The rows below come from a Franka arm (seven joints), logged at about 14 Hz.
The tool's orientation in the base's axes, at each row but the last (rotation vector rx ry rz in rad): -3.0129, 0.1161, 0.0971; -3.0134, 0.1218, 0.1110; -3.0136, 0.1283, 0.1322; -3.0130, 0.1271, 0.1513; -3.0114, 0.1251, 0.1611; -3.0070, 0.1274, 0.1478
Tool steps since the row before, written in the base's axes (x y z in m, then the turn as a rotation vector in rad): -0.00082, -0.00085, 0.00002, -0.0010, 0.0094, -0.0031; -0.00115, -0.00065, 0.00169, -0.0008, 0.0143, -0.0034; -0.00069, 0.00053, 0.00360, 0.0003, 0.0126, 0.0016; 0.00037, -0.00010, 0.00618, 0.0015, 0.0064, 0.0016; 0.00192, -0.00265, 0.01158, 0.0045, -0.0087, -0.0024; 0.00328, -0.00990, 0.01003, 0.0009, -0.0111, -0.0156
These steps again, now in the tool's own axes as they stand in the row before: -0.00076, 0.00090, -0.00008, -0.0015, -0.0088, 0.0043; -0.00123, 0.00054, -0.00168, -0.0016, -0.0137, 0.0052; -0.00106, -0.00089, -0.00344, -0.0008, -0.0127, 0.0000; -0.00027, -0.00066, -0.00615, 0.0008, -0.0067, -0.0009; 0.00082, 0.00108, -0.01196, 0.0054, 0.0085, 0.0008; 0.00299, 0.00825, -0.01151, 0.0034, 0.0128, 0.0139
